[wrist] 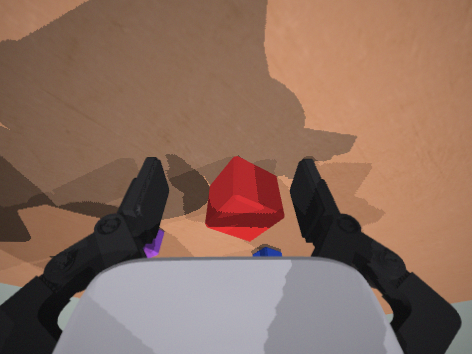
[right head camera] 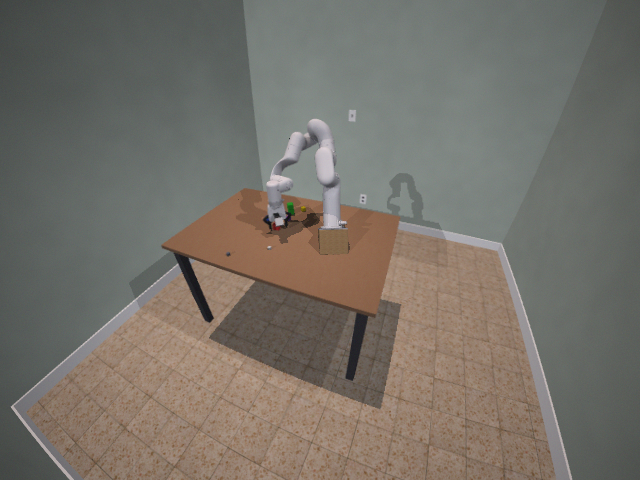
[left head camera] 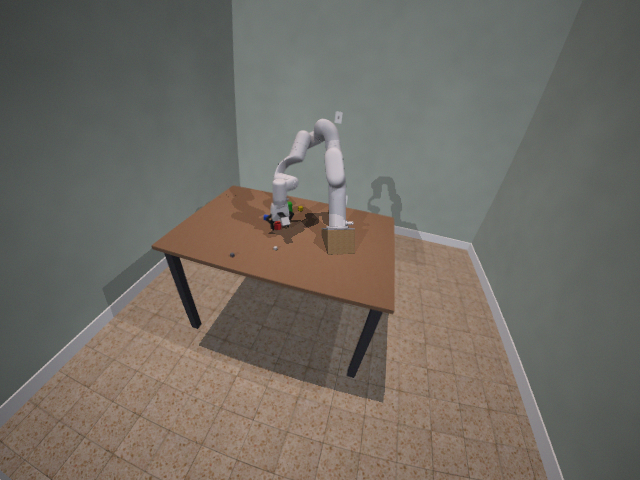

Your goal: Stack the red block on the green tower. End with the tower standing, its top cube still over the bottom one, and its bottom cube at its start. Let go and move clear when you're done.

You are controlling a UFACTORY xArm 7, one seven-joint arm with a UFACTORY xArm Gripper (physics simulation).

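Frame: origin at the arm's base, x right, y ahead, z up, level; centimetres.
Seen in the pictures: gripper, fingertip midpoint: (wrist: 230, 174) (right head camera: 278, 228) (left head camera: 280, 227); arm's base, origin of the base link: (right head camera: 332, 228) (left head camera: 337, 228).
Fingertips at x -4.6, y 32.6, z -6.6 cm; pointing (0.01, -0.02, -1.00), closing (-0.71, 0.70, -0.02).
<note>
Offsets run from my fingertips to a thing's top centre.
The red block @(dx +0.5, dy +1.8, dz +2.7 cm) (left head camera: 278, 225) (right head camera: 276, 226) (wrist: 245, 195) sits on the table. In the wrist view it shows between my two fingertips, with a gap on each side, turned so that an edge faces up the view. My gripper (wrist: 230, 174) is wide open, pointing down at the block. The green tower @(dx +19.9, dy +3.6, dz +6.4 cm) (left head camera: 290, 207) (right head camera: 291, 208) stands upright behind the gripper, toward the back of the table; the arm partly hides it in the left head view. The tower does not show in the wrist view.
A blue block @(dx +6.4, dy +12.8, dz +1.6 cm) (left head camera: 266, 217) (wrist: 267, 251) and a purple block @(dx +12.1, dy +0.6, dz +1.5 cm) (wrist: 154, 245) lie near the red one. A yellow block @(dx +27.0, dy -2.1, dz +1.7 cm) (left head camera: 300, 208) (right head camera: 303, 209) is beside the tower. A tan panel (left head camera: 341, 241) (right head camera: 333, 241) stands by the arm's base. Small dark @(dx -32.2, dy +11.2, dz +0.6 cm) (left head camera: 232, 254) and white @(dx -18.2, dy -5.8, dz +0.6 cm) (left head camera: 275, 248) objects lie nearer the front edge.
</note>
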